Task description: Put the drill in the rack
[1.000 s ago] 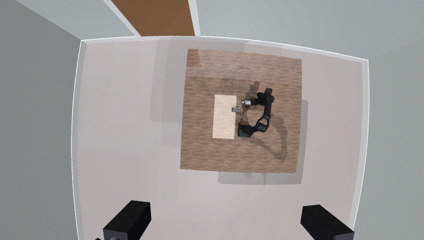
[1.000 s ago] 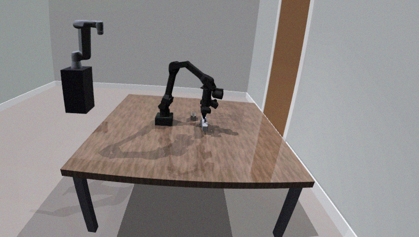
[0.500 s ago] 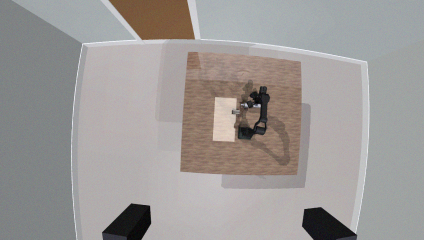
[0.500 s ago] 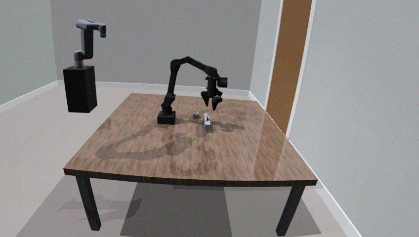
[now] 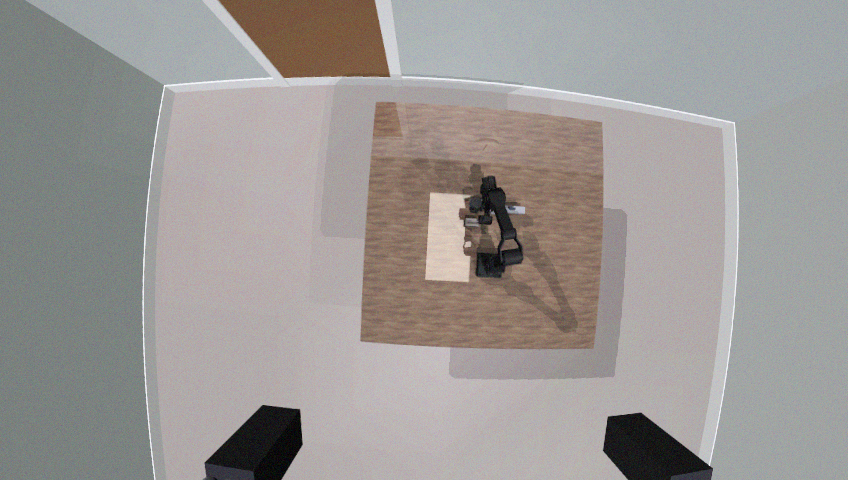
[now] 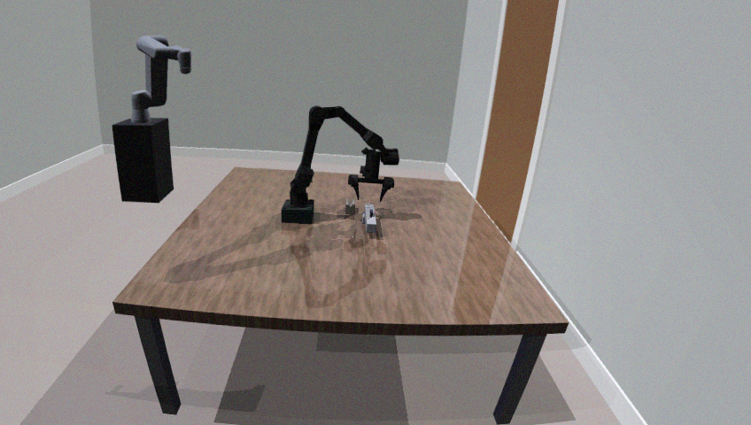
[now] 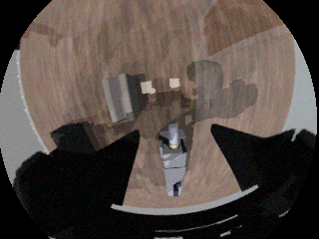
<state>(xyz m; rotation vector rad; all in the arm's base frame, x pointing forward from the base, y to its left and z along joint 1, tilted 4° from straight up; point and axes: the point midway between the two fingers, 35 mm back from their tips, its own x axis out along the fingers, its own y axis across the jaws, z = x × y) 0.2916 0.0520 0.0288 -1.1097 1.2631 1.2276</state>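
Now: gripper tip 7 cm to the left of the drill and 2 cm above it. The rest, counted from my gripper tip: grey slatted rack 8 cm behind, 5 cm below, 4 cm to the left.
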